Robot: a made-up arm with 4 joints.
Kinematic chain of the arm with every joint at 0, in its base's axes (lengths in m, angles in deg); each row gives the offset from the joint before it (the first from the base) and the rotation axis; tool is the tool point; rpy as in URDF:
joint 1: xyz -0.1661 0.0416 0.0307 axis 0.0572 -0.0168 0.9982
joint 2: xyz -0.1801 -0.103 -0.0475 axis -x
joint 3: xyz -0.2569 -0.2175 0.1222 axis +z
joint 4: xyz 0 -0.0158 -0.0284 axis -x
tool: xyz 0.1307 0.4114 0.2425 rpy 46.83 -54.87 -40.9
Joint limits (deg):
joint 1: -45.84..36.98
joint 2: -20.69..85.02
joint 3: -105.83..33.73
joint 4: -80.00..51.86
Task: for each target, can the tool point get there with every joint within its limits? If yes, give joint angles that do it. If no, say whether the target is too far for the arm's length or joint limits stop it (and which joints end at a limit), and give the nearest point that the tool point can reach.
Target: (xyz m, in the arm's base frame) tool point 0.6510 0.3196 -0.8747
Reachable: no: too far | nearest point 0.0553 -0.2426 -0.2135 | short by 1.053 m
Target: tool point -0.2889 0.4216 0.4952
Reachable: yes | joints -29.80 62.17 -63.33 -46.36
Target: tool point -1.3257 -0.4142 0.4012
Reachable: no: too far | nearest point -0.9771 -0.2805 0.3755 | short by 0.374 m
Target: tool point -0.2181 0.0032 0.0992
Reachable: yes | joints 12.84 0.43 -36.26 27.71
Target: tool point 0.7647 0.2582 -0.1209
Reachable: no: joint limits stop it (at a limit: joint 1, joint 2) | nearest point -0.0183 0.3166 0.0862 | short by 0.812 m
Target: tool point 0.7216 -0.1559 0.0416
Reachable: no: joint limits stop it (at a limit: joint 1) | nearest point 0.1441 -0.3431 0.0129 | short by 0.608 m
